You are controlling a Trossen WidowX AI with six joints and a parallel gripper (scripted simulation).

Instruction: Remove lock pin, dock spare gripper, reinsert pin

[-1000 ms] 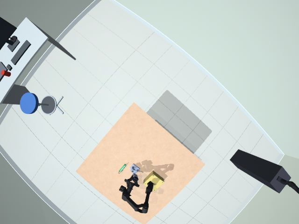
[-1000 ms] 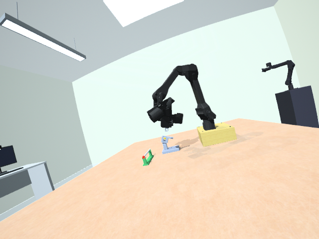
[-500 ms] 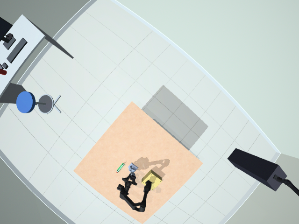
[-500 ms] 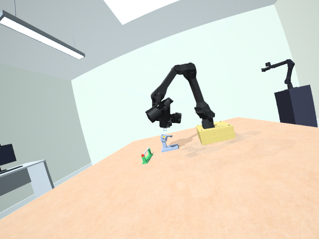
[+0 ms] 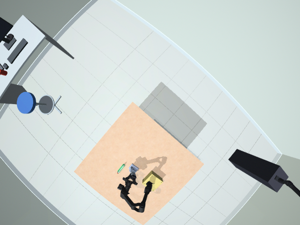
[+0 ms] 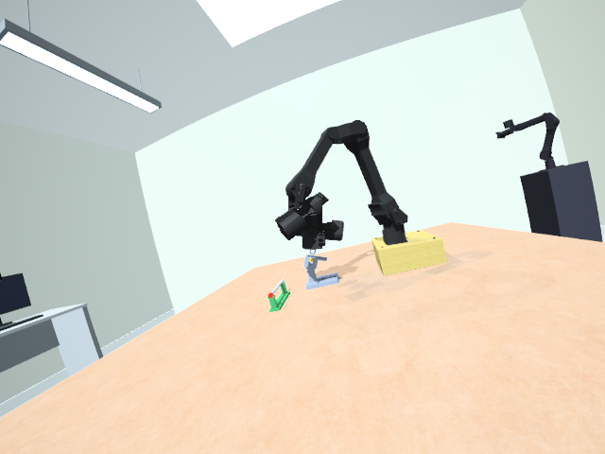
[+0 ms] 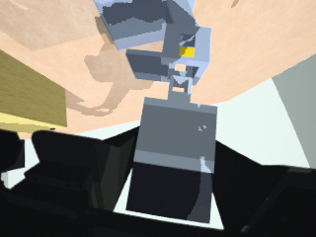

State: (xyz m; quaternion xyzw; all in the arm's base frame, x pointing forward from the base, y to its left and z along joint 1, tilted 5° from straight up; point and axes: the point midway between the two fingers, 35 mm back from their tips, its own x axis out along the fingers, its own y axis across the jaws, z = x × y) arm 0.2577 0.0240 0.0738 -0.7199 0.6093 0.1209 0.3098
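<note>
My gripper tip is now 12 cm short of the green stand, 13 cm to the right of it and 13 cm above it. Round my gripper tip: mount 2 cm ahead, 2 cm to the left, 11 cm below; then spare gripper 1 cm to the left.
</note>
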